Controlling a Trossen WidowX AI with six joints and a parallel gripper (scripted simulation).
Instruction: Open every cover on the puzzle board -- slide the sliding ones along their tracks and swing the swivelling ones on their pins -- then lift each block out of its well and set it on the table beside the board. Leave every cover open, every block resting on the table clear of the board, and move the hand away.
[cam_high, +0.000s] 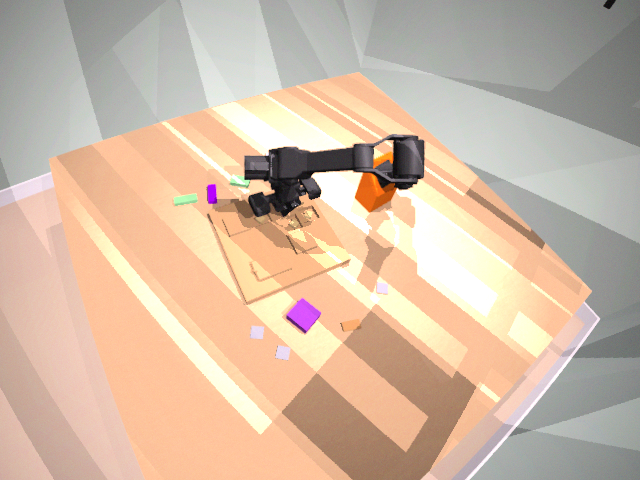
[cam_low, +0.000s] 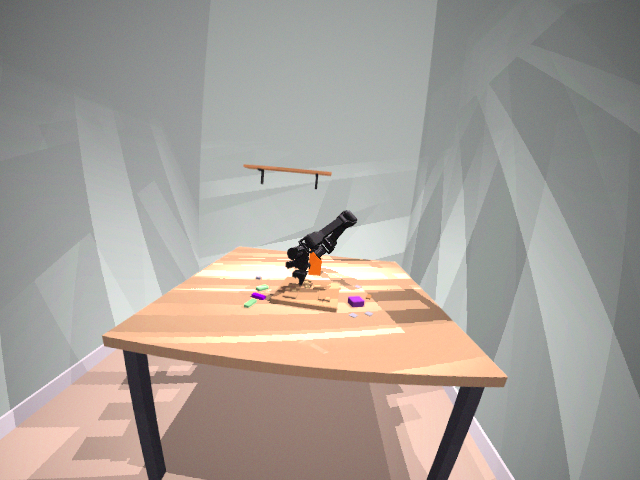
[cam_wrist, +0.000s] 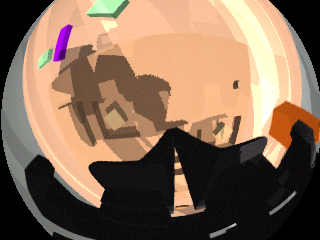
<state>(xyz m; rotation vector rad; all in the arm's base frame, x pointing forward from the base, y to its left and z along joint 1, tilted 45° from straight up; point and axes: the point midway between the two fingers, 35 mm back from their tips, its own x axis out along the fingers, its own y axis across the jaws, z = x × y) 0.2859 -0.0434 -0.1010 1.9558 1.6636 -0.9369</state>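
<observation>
The tan puzzle board lies 50 mm ahead of my gripper tip and 40 mm to the left of it. Round my gripper tip: orange block: 350 mm to the left, 60 mm ahead, 20 mm below; purple block: 200 mm to the right, 110 mm ahead, 20 mm below; mint-green block: 220 mm to the right, 190 mm ahead, 20 mm below.
</observation>
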